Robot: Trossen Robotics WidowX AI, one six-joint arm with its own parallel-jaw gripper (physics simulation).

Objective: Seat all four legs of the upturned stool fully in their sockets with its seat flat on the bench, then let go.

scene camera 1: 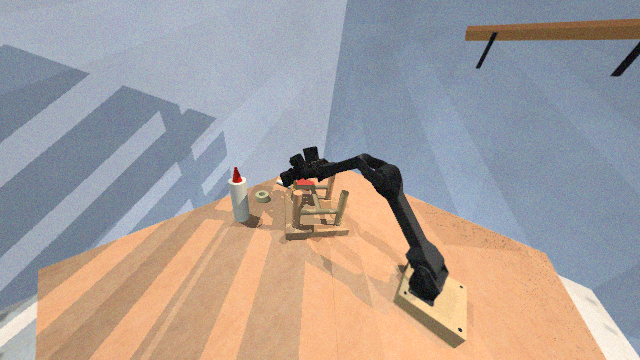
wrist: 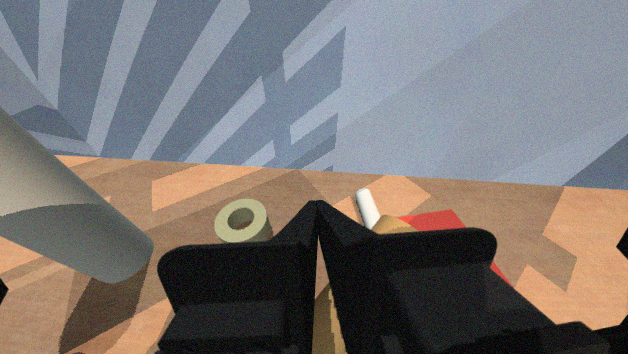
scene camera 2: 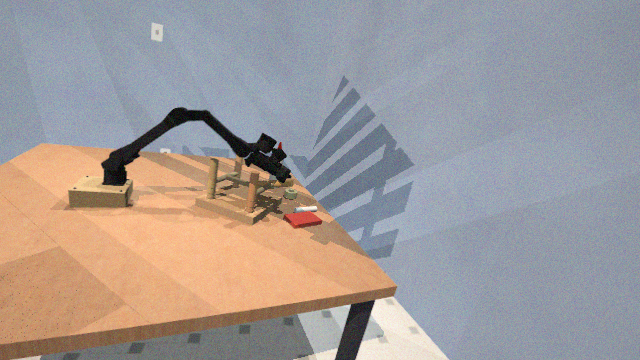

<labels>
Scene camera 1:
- white glue bottle with red cap: on the table
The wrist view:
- my gripper
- wooden stool leg
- red flat block: on the table
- white glue bottle with red cap
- tape roll: on the table
</labels>
